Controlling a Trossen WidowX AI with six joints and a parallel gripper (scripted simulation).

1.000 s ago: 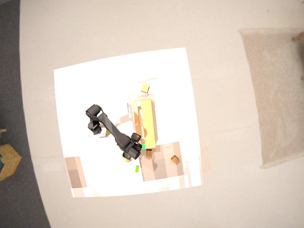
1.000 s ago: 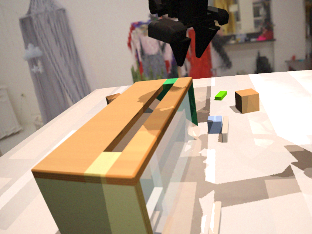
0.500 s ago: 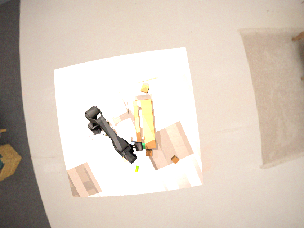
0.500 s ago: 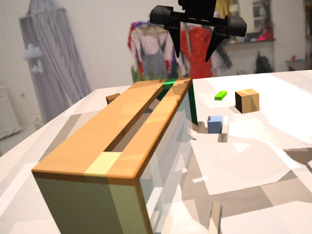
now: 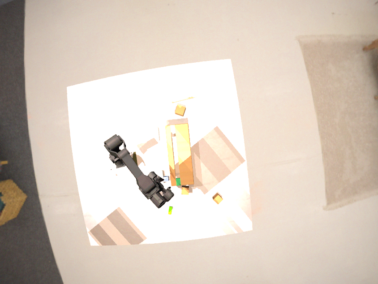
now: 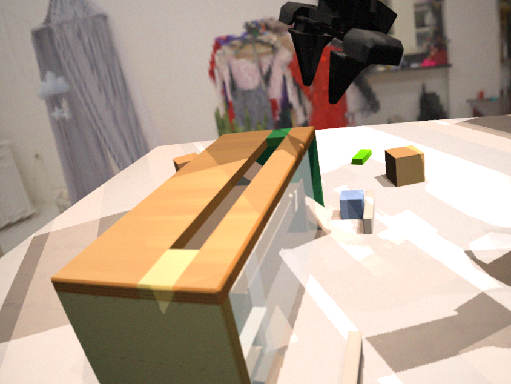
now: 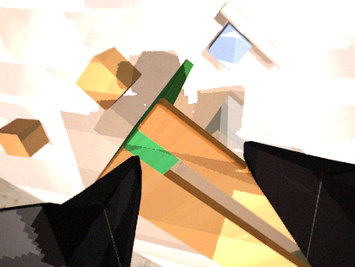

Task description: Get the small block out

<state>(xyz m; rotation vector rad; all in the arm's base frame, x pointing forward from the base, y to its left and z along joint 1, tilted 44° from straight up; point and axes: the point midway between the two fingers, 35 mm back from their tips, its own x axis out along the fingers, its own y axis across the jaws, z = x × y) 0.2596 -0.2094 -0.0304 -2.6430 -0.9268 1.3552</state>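
Right now the small block is 30 mm behind my gripper tip and 160 mm below it. Round my gripper tip: box 70 mm ahead, 150 mm to the left, 120 mm below.
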